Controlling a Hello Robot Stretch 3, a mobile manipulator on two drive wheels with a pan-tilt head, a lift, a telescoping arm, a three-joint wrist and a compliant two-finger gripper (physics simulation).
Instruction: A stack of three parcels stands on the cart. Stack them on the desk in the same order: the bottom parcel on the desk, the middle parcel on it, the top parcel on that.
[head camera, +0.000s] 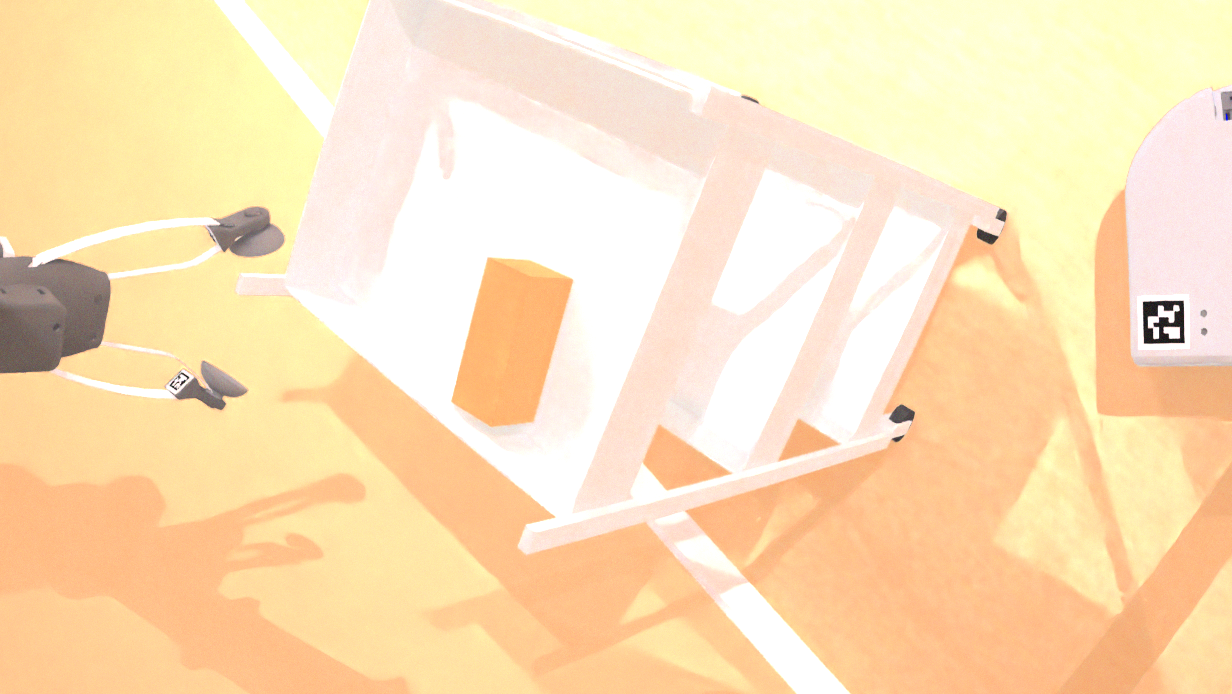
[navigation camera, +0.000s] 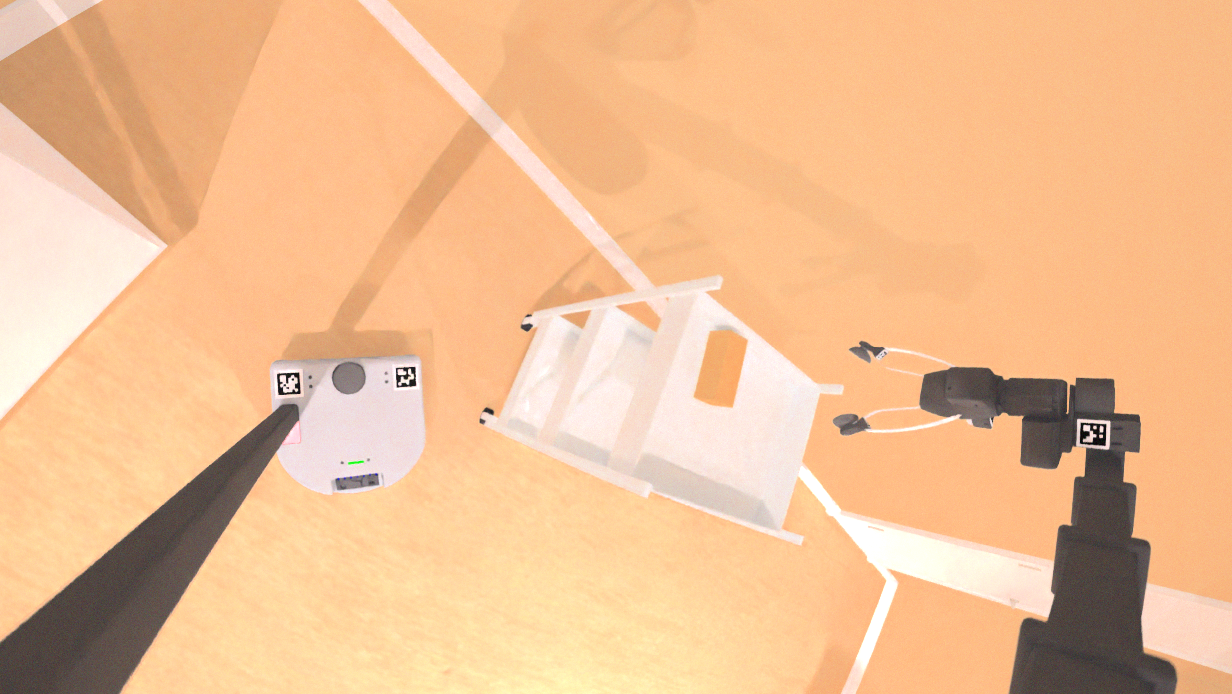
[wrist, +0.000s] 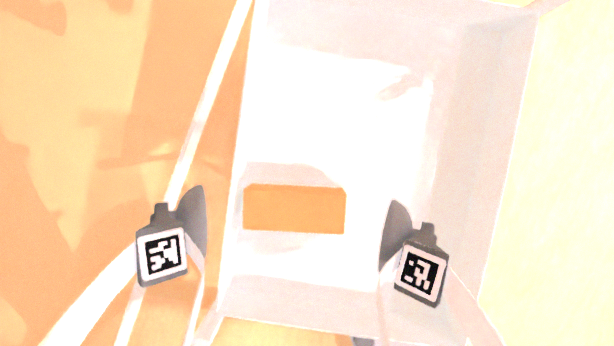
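Where they show: gripper, between the fingertips: (head camera: 260, 310) (navigation camera: 842, 386) (wrist: 295, 217); robot's base, origin of its link: (navigation camera: 348, 376).
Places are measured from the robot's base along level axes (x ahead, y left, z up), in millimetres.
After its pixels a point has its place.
Observation:
An orange box-shaped parcel (head camera: 512, 344) @(x 7, y -575, z 715 mm) (navigation camera: 720, 368) @(x 7, y -575, z 712 mm) (wrist: 295, 210) @(x 2, y -603, z 715 mm) lies inside the white cart (head camera: 659, 344) @(x 9, y -439, z 706 mm) (navigation camera: 659, 383) @(x -7, y -430, z 716 mm) (wrist: 472, 150) @(x -258, y -592, z 663 mm), near one long side of its top tray. Its faces are plain, and no seam between parcels can be made out. My gripper (head camera: 237, 308) @(x -22, y -639, z 913 mm) (navigation camera: 856, 387) @(x -22, y -639, z 913 mm) (wrist: 295, 217) @(x -22, y -639, z 913 mm) is open and empty. In the head and navigation views it is beyond the cart's end, with its fingertips pointing towards the cart and apart from the parcel. In the wrist view the parcel appears between the two fingertips but farther off. I cannot identify the desk for certain.
My base (head camera: 1185, 224) @(x -109, y -101, z 160 mm) (navigation camera: 349, 431) @(x -117, y 7, z 160 mm) stands beyond the cart's wheeled end. A pale flat surface (navigation camera: 60, 284) @(x 188, y 469, z 337 mm) shows at the left edge of the navigation view. My telescoping arm (navigation camera: 1099, 586) @(x -86, y -305, z 1250 mm) comes up at the lower right. A pale board (navigation camera: 956, 556) @(x -1086, y -2416, z 683 mm) lies behind it.

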